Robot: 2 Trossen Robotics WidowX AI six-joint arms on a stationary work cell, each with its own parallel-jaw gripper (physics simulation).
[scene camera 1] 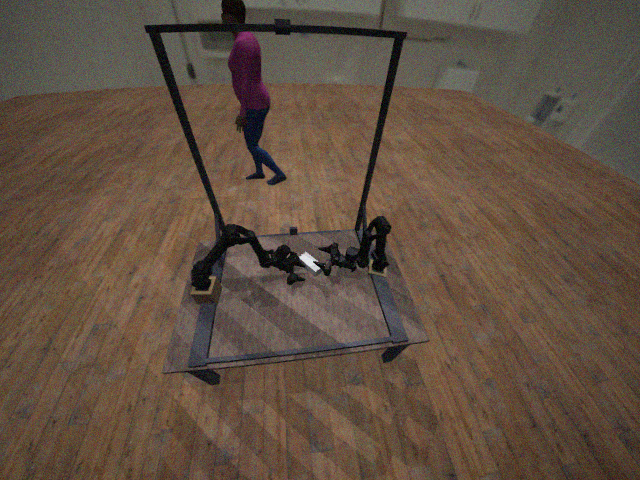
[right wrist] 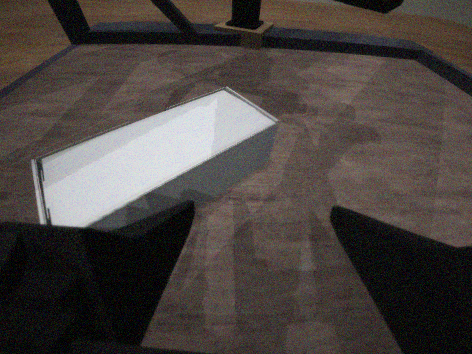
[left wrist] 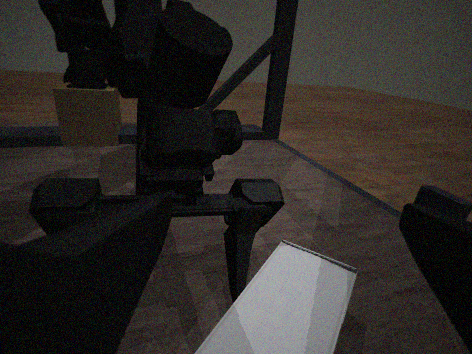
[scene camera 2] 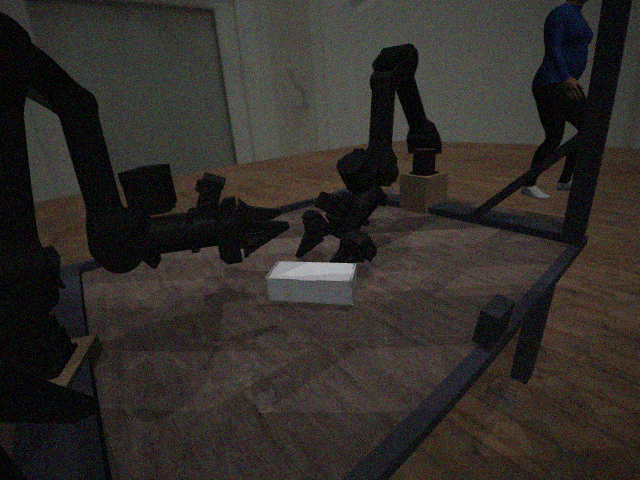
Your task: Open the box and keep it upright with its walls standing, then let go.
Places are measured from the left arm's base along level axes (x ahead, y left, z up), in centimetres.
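Where they show: left gripper, fingertip midpoint: (scene camera 1: pixel 315 254) (left wrist: pixel 284 208) (scene camera 2: pixel 284 218); right gripper, fingertip midpoint: (scene camera 1: pixel 304 273) (right wrist: pixel 262 210) (left wrist: pixel 176 318) (scene camera 2: pixel 309 265); left arm's base, link origin: (scene camera 1: pixel 378 267) (right wrist: pixel 245 24) (scene camera 2: pixel 43 365); right arm's base, link origin: (scene camera 1: pixel 203 285) (left wrist: pixel 88 86) (scene camera 2: pixel 423 173).
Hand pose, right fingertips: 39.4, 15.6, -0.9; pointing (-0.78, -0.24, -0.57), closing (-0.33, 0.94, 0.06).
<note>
Each offset is from my right fingertips to the centre of the thing, as dx, dy, dz. Level surfaces: height alone.
A long white box {-1.1, -7.1, +0.4} (scene camera 1: pixel 309 262) (scene camera 2: pixel 311 290) (left wrist: pixel 290 305) (right wrist: pixel 170 145) lies flat and upright on the table, its lid shut and its side walls standing. My left gripper (scene camera 1: pixel 317 255) (scene camera 2: pixel 283 218) is open and empty. It hangs above table height, behind and to the left of the box in scene camera 2. My right gripper (scene camera 1: pixel 302 272) (scene camera 2: pixel 316 257) (right wrist: pixel 262 210) is open and empty, low behind the box in that view. In the right wrist view its left finger covers part of the box's near end. Whether that finger touches the box I cannot tell.
The table {dz -1.8} (scene camera 1: pixel 299 315) (scene camera 2: pixel 289 392) has a dark metal frame around it. A small black block {+17.2, -28.4, +1.3} (scene camera 1: pixel 293 230) (scene camera 2: pixel 493 320) sits on one frame rail. Dark posts rise at two corners. A person (scene camera 1: pixel 248 87) (scene camera 2: pixel 560 82) stands on the floor beyond the table.
</note>
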